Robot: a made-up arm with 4 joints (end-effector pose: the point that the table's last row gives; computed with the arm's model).
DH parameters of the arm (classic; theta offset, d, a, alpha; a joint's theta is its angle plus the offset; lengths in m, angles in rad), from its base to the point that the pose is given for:
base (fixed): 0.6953 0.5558 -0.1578 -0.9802
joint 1: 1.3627 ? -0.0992 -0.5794
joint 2: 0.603 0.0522 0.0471 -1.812
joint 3: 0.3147 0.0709 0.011 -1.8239
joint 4: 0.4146 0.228 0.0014 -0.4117
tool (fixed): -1.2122 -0.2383 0 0
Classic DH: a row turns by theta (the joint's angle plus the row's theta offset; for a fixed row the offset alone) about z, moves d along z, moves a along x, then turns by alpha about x.
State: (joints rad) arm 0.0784 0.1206 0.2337 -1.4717
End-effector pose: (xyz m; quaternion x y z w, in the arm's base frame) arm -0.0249 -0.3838 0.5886 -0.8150 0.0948 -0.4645 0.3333
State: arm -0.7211 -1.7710 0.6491 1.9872
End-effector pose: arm -0.0057 -0.2575 0.5564 0.5635 -0.6871 0.2905 0.3548
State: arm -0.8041 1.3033 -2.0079 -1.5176
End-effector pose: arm -0.0833 -0.4348 0.4901 0.7184 -0.5829 -0.3024 0.2294
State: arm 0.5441 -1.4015 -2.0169 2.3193
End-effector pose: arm -0.0327 -0.2156 0.5675 -0.6877 -0.5701 -0.1510 0.4235
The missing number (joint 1, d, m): -0.2107
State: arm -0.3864 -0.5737 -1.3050 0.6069
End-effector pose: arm -0.1410 -0.2708 0.3570 0.1487 0.7233 0.4432 0.5083
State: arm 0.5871 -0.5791 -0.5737 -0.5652
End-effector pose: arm 0.0054 -0.3913 0.4582 -0.6168 0.6262 0.1263 0.4599
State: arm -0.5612 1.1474 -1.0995 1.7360
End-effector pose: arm -0.1883 -0.3471 0.4658 0.3026 0.8378 -0.1416 0.4319
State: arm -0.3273 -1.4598 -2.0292 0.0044
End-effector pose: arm -0.0876 -0.1963 0.3712 -0.0611 0.4384 0.7542 0.4850
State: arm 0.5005 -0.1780 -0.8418 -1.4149
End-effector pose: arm 0.0716 -0.3617 0.5249 -0.9394 0.2887 0.1018 0.1544
